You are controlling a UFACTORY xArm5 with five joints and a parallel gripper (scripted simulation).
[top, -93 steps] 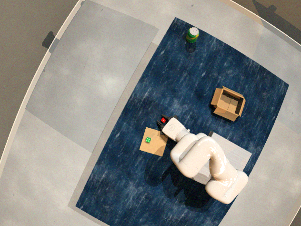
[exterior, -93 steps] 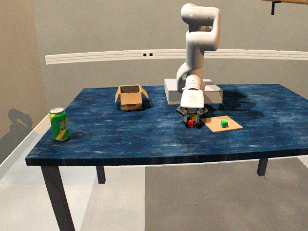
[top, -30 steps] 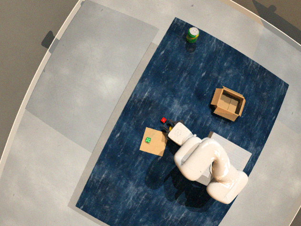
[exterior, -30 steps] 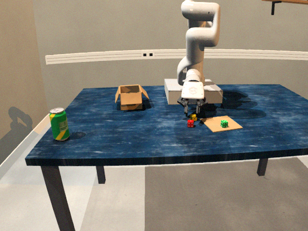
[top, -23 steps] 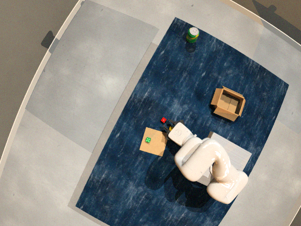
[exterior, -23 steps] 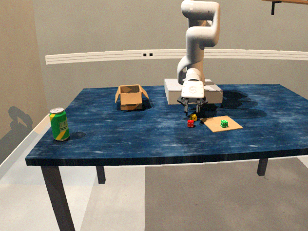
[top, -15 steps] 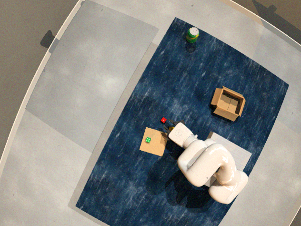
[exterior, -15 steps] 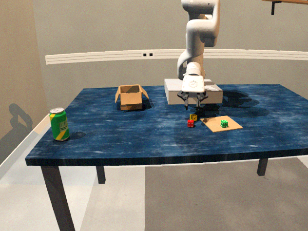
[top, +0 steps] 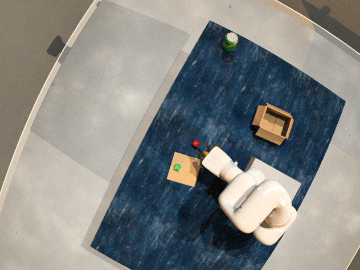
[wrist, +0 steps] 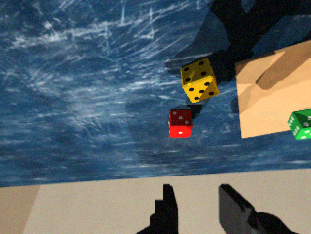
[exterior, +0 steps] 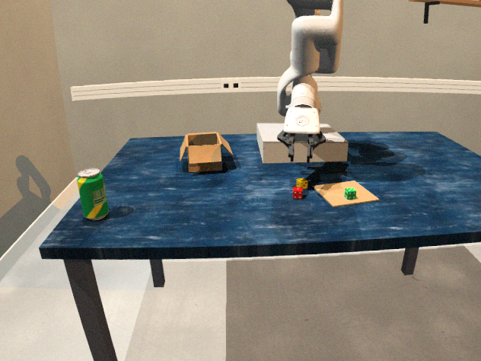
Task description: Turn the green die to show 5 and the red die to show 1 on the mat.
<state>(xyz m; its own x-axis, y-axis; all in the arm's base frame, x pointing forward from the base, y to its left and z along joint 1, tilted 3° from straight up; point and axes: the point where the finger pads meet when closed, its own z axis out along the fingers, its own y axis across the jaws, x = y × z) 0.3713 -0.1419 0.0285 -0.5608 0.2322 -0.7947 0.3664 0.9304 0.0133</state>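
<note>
The red die is 10 cm below my hand, 3 cm ahead of it and 2 cm to the right of it. Round my hand: mat (12 cm to the left, 11 cm below, 4 cm ahead); yellow die (10 cm below, 3 cm behind, 2 cm to the left); green die (12 cm to the left, 10 cm below, 8 cm ahead).
</note>
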